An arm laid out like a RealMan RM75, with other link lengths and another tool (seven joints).
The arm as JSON. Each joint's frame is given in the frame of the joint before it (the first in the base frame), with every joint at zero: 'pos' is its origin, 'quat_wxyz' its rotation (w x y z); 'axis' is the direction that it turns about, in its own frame. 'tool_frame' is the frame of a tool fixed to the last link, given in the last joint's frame.
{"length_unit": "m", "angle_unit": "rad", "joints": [
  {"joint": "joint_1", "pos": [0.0, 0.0, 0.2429], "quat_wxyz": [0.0, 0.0, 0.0, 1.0], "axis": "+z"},
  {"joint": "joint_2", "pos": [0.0, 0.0, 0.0], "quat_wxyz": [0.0, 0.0, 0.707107, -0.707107], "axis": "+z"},
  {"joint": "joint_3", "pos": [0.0, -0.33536, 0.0], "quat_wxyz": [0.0, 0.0, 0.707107, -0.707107], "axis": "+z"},
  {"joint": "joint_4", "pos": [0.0, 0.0, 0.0], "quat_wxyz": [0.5, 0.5, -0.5, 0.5], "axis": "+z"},
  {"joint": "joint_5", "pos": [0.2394, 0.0, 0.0], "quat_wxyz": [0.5, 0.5, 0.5, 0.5], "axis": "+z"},
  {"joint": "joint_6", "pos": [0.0, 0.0, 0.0], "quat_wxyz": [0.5, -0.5, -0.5, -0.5], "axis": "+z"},
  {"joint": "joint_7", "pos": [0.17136, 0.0, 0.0], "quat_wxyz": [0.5, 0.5, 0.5, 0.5], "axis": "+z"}
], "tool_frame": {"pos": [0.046, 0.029, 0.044], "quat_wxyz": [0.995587, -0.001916, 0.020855, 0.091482]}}
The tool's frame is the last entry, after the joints.
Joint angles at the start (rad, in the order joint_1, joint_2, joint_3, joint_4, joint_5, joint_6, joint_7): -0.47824, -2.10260, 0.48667, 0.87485, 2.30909, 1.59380, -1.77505
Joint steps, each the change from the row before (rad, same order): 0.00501, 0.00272, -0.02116, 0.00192, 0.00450, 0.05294, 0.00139; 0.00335, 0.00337, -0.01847, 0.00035, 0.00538, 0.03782, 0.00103; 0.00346, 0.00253, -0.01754, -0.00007, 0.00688, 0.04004, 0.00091; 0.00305, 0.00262, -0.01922, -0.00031, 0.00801, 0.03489, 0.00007; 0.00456, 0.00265, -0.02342, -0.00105, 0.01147, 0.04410, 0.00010; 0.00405, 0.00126, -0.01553, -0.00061, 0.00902, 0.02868, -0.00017; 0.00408, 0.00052, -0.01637, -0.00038, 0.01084, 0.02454, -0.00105; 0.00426, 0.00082, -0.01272, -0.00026, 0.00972, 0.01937, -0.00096; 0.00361, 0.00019, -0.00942, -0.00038, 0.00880, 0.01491, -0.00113; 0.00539, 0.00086, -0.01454, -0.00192, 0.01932, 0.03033, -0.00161; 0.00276, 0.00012, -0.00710, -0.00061, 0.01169, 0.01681, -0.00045
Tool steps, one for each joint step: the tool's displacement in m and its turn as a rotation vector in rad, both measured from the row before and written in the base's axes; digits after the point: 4 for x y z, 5 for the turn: 0.0017, -0.0093, 0.0034, -0.02415, -0.02872, -0.00535; 0.0004, -0.0065, 0.0034, -0.01571, -0.01995, -0.00171; 0.0008, -0.0073, 0.0027, -0.01943, -0.02109, -0.00249; 0.0000, -0.0063, 0.0030, -0.01509, -0.01889, 0.00097; -0.0001, -0.0085, 0.0032, -0.02098, -0.02418, 0.00186; -0.0005, -0.0061, 0.0019, -0.01449, -0.01558, 0.00299; -0.0011, -0.0055, 0.0015, -0.01244, -0.01343, 0.00638; -0.0014, -0.0048, 0.0013, -0.01055, -0.00965, 0.00644; -0.0012, -0.0040, 0.0005, -0.00970, -0.00728, 0.00594; -0.0015, -0.0078, 0.0003, -0.02452, -0.01293, 0.00812; -0.0007, -0.0044, -0.0001, -0.01479, -0.00633, 0.00368
